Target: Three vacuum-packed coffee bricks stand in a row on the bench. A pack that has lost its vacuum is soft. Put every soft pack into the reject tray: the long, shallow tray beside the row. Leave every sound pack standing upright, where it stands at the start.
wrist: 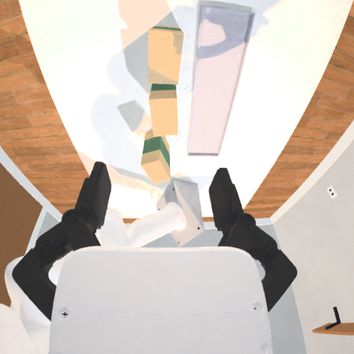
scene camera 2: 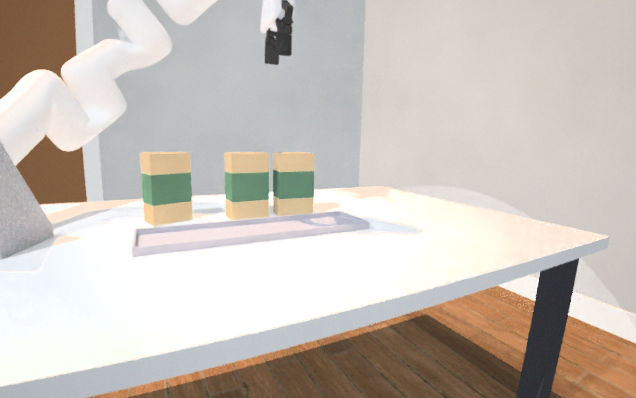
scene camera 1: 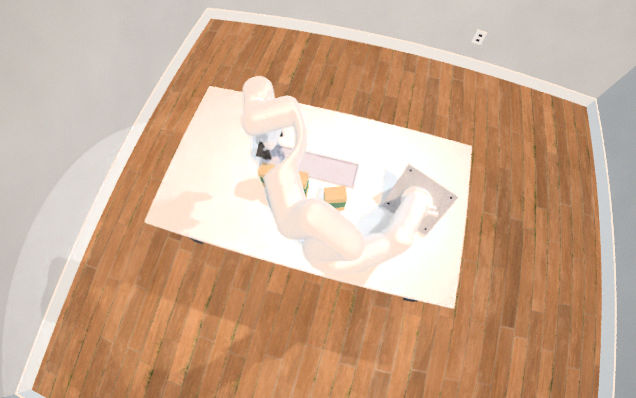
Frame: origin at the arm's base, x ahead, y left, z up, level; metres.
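Where they show: gripper, fingertip midpoint: (scene camera 2: 277, 59) (scene camera 1: 273, 146); arm's base, link origin: (scene camera 1: 417, 201).
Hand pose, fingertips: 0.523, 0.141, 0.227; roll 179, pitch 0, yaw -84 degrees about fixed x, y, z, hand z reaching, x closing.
Observation:
Things, the pixels of their centre, and the offset from my fingertips, as dx, dy, dz. Level surfaces: height alone.
- middle brick, body centre: (scene camera 2: 246, 185) (scene camera 1: 297, 184) -0.065, -0.011, -0.268
- far brick, body centre: (scene camera 2: 293, 183) (scene camera 1: 271, 177) +0.041, +0.009, -0.268
- white bench, surface height: dz -0.338
Three tan coffee bricks with green bands stand upright in a row. The brick nearest the arm's base (scene camera 1: 335, 197) (scene camera 2: 167, 188) (wrist: 156, 162) stands apart from the other two by a wider gap. The middle brick (scene camera 1: 304, 181) (scene camera 2: 247, 185) (wrist: 164, 115) is partly hidden by the arm in scene camera 1. The far brick (scene camera 1: 265, 171) (scene camera 2: 293, 184) (wrist: 165, 57) is also partly covered there. The long, shallow reject tray (scene camera 1: 332, 170) (scene camera 2: 200, 239) (wrist: 218, 90) lies beside the row, with no brick in it. My gripper (scene camera 1: 270, 143) (scene camera 2: 278, 58) (wrist: 161, 175) is open and empty, high above the bench. No softness can be told by sight.
The white bench (scene camera 1: 185, 150) (scene camera 2: 325, 280) carries the bricks, the tray and the grey base plate (scene camera 1: 440, 192) (wrist: 191, 200) of the arm. The arm (scene camera 1: 285, 200) (scene camera 2: 95, 100) reaches over the row in scene camera 1. Wooden floor surrounds the bench.

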